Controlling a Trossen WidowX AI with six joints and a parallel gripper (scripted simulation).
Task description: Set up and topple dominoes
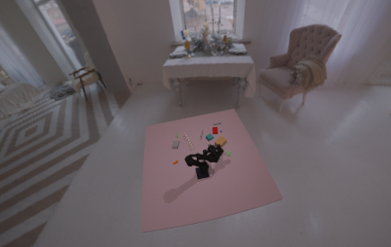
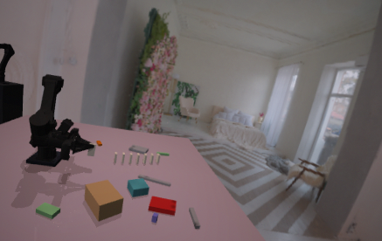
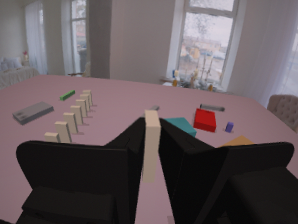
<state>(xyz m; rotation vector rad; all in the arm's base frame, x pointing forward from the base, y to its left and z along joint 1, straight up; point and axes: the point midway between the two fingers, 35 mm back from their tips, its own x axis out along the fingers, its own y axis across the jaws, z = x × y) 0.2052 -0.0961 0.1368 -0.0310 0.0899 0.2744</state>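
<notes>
The tan cube lies 90 mm ahead of my gripper tip, 150 mm to the right of it and 120 mm below it. Round my gripper tip: green tile (60 mm behind, 210 mm to the right, 140 mm below); teal block (200 mm ahead, 30 mm to the right, 130 mm below); grey bar (260 mm ahead, 60 mm to the left, 150 mm below).
</notes>
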